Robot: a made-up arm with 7 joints. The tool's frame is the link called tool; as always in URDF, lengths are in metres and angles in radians. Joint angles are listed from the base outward. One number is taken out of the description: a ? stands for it. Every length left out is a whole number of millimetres.
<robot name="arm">
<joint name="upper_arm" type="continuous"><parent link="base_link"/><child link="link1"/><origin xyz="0 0 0.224" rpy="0 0 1.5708"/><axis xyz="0 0 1"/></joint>
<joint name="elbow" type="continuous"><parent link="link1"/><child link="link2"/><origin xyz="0 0 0" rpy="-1.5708 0 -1.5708"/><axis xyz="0 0 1"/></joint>
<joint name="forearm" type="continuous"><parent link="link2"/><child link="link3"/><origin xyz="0 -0.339 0" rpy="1.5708 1.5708 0"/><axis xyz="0 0 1"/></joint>
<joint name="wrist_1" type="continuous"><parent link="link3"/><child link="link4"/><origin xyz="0 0.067 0" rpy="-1.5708 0 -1.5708"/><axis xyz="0 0 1"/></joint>
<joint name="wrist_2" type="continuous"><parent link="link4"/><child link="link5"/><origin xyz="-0.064 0.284 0" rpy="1.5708 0 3.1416"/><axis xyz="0 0 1"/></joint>
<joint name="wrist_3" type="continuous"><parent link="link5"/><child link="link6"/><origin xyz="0 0 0" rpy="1.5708 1.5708 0"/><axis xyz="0 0 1"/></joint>
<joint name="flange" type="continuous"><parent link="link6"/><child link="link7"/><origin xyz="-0.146 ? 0" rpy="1.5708 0 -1.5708"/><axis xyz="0 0 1"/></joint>
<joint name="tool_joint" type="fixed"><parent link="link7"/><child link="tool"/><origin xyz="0 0 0" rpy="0 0 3.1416"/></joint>
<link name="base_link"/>
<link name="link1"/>
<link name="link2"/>
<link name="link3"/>
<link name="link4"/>
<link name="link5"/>
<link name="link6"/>
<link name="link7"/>
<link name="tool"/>
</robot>
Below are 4 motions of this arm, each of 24 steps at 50 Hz.
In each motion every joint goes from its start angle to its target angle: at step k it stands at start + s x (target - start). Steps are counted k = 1, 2, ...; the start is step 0. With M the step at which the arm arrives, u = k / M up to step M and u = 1 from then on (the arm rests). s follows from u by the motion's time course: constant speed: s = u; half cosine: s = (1 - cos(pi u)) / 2; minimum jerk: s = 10 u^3 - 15 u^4 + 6 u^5.
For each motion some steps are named. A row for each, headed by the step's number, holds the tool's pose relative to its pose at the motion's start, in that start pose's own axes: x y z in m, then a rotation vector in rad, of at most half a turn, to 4 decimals.
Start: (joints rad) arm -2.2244 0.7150 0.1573 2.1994 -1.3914 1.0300 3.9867
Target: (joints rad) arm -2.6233 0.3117 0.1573 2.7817 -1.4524 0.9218 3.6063
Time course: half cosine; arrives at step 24
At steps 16, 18, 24:
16: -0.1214 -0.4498 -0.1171 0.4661 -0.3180 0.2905
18: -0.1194 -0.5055 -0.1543 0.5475 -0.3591 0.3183
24: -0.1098 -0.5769 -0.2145 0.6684 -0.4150 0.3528

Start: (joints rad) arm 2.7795 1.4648 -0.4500 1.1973 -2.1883 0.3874 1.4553
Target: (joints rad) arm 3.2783 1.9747 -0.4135 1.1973 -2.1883 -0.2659 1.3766
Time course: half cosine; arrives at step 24
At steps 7, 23, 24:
7: 0.0010 -0.0629 -0.0132 0.1270 -0.0010 -0.1544
23: -0.1040 -0.2370 -0.0585 0.5852 -0.2392 -0.7038
24: -0.1048 -0.2375 -0.0587 0.5874 -0.2414 -0.7061

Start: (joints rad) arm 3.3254 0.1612 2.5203 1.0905 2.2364 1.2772 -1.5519
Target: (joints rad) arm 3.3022 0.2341 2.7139 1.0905 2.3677 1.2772 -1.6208
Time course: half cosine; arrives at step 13
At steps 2, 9, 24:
2: -0.0012 -0.0035 0.0032 0.0099 0.0037 0.0006
9: -0.0176 -0.0519 0.0408 0.1317 0.0490 0.0107
24: -0.0227 -0.0675 0.0508 0.1667 0.0620 0.0145

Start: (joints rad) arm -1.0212 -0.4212 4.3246 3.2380 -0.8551 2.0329 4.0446
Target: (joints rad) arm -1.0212 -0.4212 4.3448 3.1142 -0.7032 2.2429 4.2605
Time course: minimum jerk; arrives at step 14
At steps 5, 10, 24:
5: 0.0159 0.0038 0.0121 0.0419 0.0649 0.0135
10: 0.0570 0.0083 0.0381 0.1663 0.2106 0.0424
24: 0.0669 0.0083 0.0434 0.1998 0.2417 0.0482

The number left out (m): 0.114
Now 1 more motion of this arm.
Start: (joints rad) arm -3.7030 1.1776 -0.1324 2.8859 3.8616 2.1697 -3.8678
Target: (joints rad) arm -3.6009 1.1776 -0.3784 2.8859 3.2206 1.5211 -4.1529
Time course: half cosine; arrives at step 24
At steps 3, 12, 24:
3: 0.0027 -0.0077 -0.0037 0.0367 -0.0010 0.0086
12: 0.0432 -0.0851 -0.0654 0.4978 0.0506 0.0630
24: 0.0854 -0.1256 -0.1535 0.9917 0.2484 0.0213

